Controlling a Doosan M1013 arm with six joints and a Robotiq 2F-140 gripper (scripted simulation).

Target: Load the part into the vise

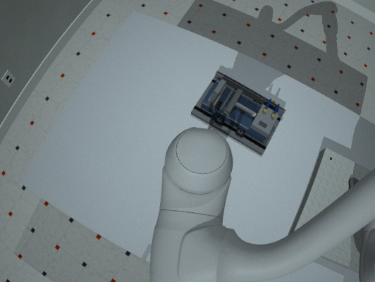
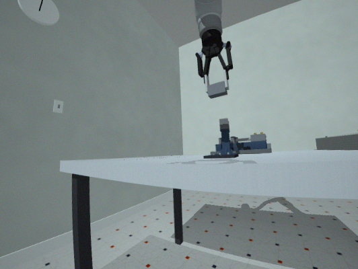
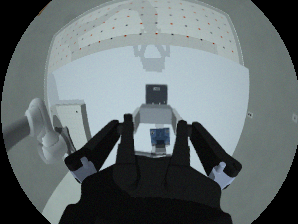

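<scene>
The part lies 30 mm below my hand. Round my hand: vise 370 mm to the right, 220 mm below, 60 mm behind; air cylinder 350 mm to the right, 180 mm below, 160 mm behind.
</scene>
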